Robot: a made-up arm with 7 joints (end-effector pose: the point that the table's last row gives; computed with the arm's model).
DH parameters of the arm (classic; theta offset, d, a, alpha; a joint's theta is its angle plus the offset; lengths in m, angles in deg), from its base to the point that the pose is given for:
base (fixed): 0 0 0 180
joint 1: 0 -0.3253 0 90
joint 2: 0 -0.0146 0 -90
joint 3: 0 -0.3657 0 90
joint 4: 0 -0.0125 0 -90
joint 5: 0 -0.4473 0 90
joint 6: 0 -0.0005 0 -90
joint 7: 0 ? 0 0
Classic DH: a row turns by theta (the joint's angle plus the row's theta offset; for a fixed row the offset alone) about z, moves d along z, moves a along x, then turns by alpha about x.
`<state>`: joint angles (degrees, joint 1 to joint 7).
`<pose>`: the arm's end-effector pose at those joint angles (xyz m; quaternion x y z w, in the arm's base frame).
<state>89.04 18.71 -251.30 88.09 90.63 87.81 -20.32</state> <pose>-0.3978 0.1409 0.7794 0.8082 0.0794 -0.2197 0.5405</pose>
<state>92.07 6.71 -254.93 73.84 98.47 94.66 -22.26</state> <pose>-0.3686 0.2014 0.8577 0.7738 0.1176 -0.3399 0.5214</pose>
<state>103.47 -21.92 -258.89 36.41 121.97 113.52 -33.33</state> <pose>-0.0685 0.4368 0.9384 0.6018 0.0507 -0.7535 0.2598</pose>
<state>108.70 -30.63 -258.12 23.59 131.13 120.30 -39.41</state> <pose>0.0844 0.4760 0.9068 0.5230 -0.0334 -0.8490 0.0681</pose>
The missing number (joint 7, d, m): -0.1359
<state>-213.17 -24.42 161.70 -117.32 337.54 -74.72 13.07</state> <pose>-0.1537 -0.2947 0.4970 -0.0528 -0.1526 -0.8549 0.4930</pose>
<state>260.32 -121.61 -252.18 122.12 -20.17 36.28 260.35</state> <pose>0.4141 0.1286 0.2219 0.7844 -0.3906 0.0457 0.4797</pose>
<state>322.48 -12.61 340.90 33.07 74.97 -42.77 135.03</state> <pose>-0.0516 0.1479 1.1945 -0.2685 0.8818 -0.3317 0.2007</pose>
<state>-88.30 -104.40 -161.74 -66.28 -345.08 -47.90 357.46</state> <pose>0.1757 -0.6076 0.6883 0.6584 -0.7075 -0.1038 0.2350</pose>
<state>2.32 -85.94 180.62 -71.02 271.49 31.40 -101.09</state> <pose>-0.5149 -0.0578 0.8942 -0.9481 -0.0944 -0.1599 0.2581</pose>
